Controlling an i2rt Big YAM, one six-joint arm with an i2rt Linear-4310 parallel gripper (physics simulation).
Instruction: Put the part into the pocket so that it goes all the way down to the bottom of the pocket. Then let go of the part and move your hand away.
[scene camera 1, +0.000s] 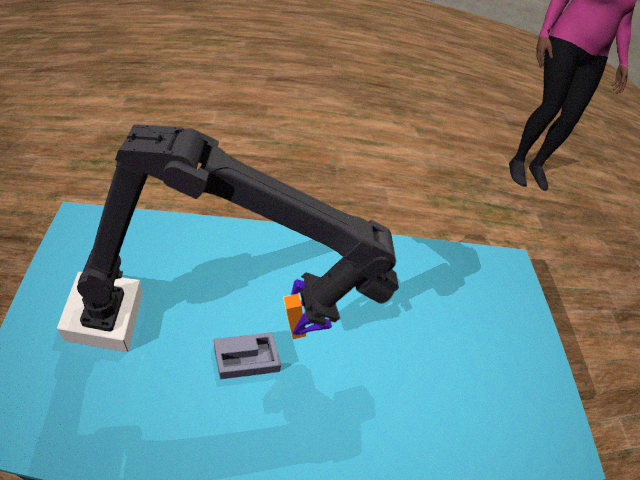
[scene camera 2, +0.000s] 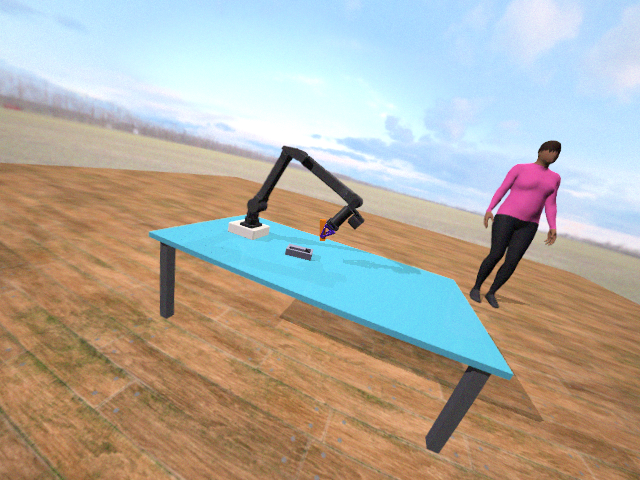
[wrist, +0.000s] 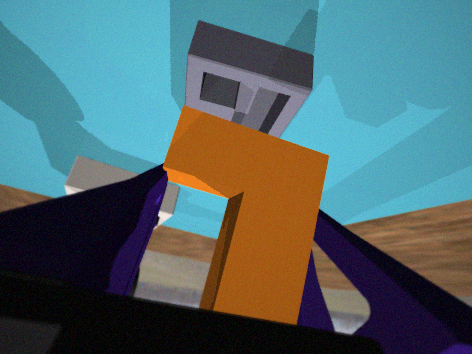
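Where they show: gripper, between the fingertips: (scene camera 1: 291, 322) (scene camera 2: 321, 235) (wrist: 233, 192); arm's base, origin of its link: (scene camera 1: 103, 308) (scene camera 2: 251, 225).
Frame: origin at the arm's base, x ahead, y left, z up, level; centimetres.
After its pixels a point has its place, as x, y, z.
The part (scene camera 1: 293, 311) @[44.5, -3.9, 15.4] (scene camera 2: 322, 227) @[45.2, -3.9, 13.0] (wrist: 270, 200) @[47.3, -1.7, 8.6] is an orange L-shaped block. My gripper (scene camera 1: 298, 309) @[44.9, -1.3, 7.7] (scene camera 2: 324, 232) @[44.9, -1.3, 7.7] (wrist: 233, 192) @[44.9, -1.3, 7.7] is shut on it, one purple finger on each side. The part is held in the air, tilted, its broad L face towards the wrist camera. The grey block (scene camera 1: 235, 346) @[33.3, -3.1, -2.1] (scene camera 2: 298, 254) @[37.2, -8.5, -3.8] (wrist: 250, 57) @[42.5, -1.9, -3.4] with the pocket lies on the table. In scene camera 1 it is left of and below the part in the picture, apart from it. The pocket (scene camera 1: 266, 353) @[40.5, -2.2, -5.2] (wrist: 220, 91) @[38.1, -1.7, -3.4] is an angular recess; the part hides some of it in the wrist view.
The blue table (scene camera 1: 465, 387) @[90.3, -8.7, -5.7] (scene camera 2: 361, 299) @[75.5, -26.4, -5.7] bears the white base block (scene camera 1: 95, 338) @[-0.1, -7.7, -1.5] (scene camera 2: 249, 230) @[4.4, -7.4, -0.7] (wrist: 107, 172) @[7.2, 5.2, -4.2] of the arm at its left. Arm shadows fall across the table. A person (scene camera 1: 573, 56) (scene camera 2: 522, 217) in a pink top is beyond the table's right end.
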